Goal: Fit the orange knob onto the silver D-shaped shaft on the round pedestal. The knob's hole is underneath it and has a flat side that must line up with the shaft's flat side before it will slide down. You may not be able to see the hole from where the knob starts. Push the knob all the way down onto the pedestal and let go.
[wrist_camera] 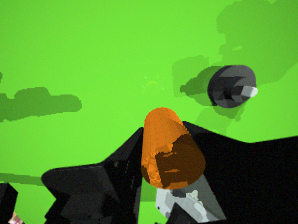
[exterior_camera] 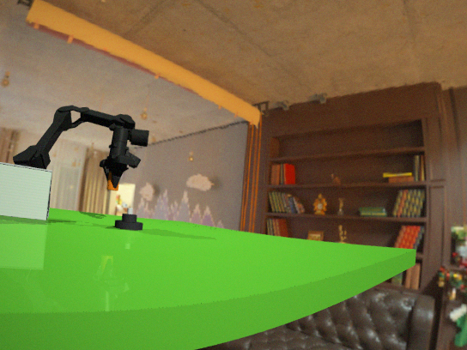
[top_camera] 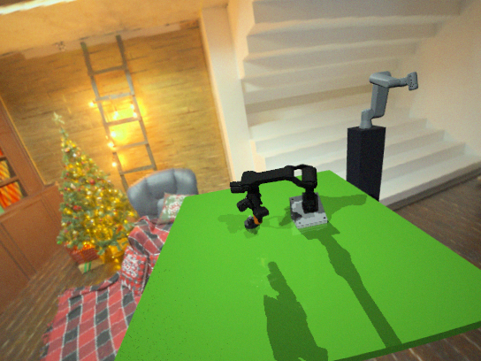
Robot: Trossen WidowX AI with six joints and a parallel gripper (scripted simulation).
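Now: the dark round pedestal 150 mm to the right of my gripper tip, 90 mm below it and 40 mm ahead of it. From my gripper tip the other things lie so: orange knob 30 mm above.
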